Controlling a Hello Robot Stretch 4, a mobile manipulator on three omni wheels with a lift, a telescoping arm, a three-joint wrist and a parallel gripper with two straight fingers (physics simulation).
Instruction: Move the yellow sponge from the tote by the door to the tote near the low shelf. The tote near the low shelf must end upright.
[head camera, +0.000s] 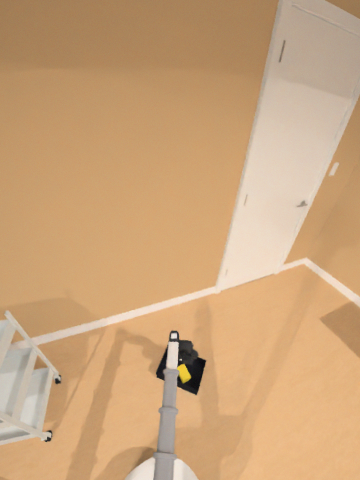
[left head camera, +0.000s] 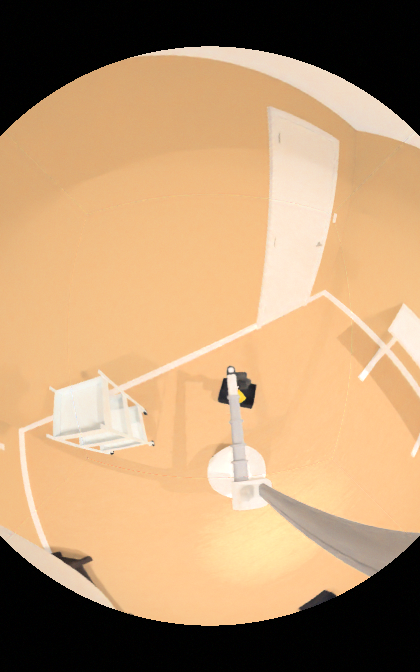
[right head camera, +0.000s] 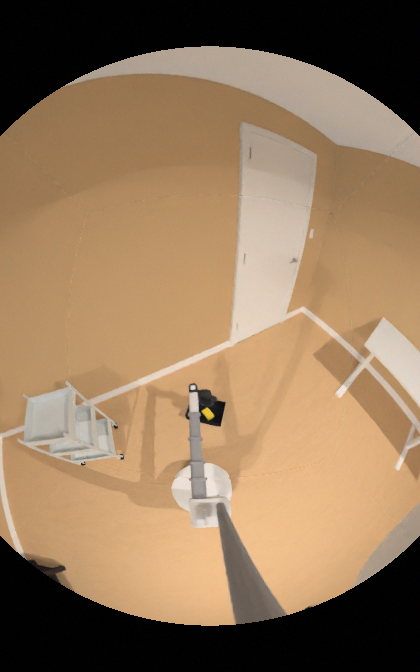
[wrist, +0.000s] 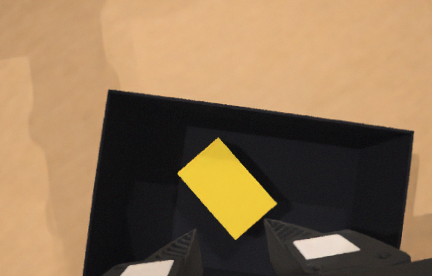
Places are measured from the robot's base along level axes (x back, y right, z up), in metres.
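Pixels of known places: gripper, between the fingertips: (wrist: 233, 244).
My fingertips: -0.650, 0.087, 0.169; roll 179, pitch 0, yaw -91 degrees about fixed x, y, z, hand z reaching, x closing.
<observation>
Behind a point stands the place of what it marks, as x, y, z.
The yellow sponge (head camera: 184, 373) @(-0.630, 0.092, 0.021) (left head camera: 242, 396) @(-0.623, 0.114, 0.021) (right head camera: 208, 413) (wrist: 227, 189) @(-0.640, 0.085, 0.021) lies inside the black tote (head camera: 195, 386) @(-0.568, 0.173, -0.024) (left head camera: 250, 401) @(-0.583, 0.185, -0.024) (right head camera: 218, 420) (wrist: 320, 175) @(-0.650, -0.037, -0.024) on the floor by the door. The tote stands upright; the sponge lies diagonally to its walls in the wrist view. My gripper (wrist: 233, 244) @(-0.650, 0.087, 0.169) is open over the tote, its fingertips to either side of the sponge's near corner, with nothing held. In the head views the gripper's dark body shows above the tote's far side, its fingertips too small to make out. I cannot identify the low shelf or its tote in these views.
A white wheeled cart (head camera: 35, 352) @(-0.523, -0.762, 0.399) (left head camera: 105, 400) @(-0.386, -0.720, 0.671) (right head camera: 72, 420) stands left of the tote. The white door (head camera: 270, 150) @(-1.491, 0.554, 1.342) (left head camera: 295, 215) @(-1.542, 0.664, 1.210) (right head camera: 272, 235) is in the far wall. A white table (left head camera: 406, 327) @(-0.683, 1.707, 0.693) (right head camera: 387, 345) stands right. A black object (left head camera: 318, 600) is cut off at the left head view's lower edge.
</observation>
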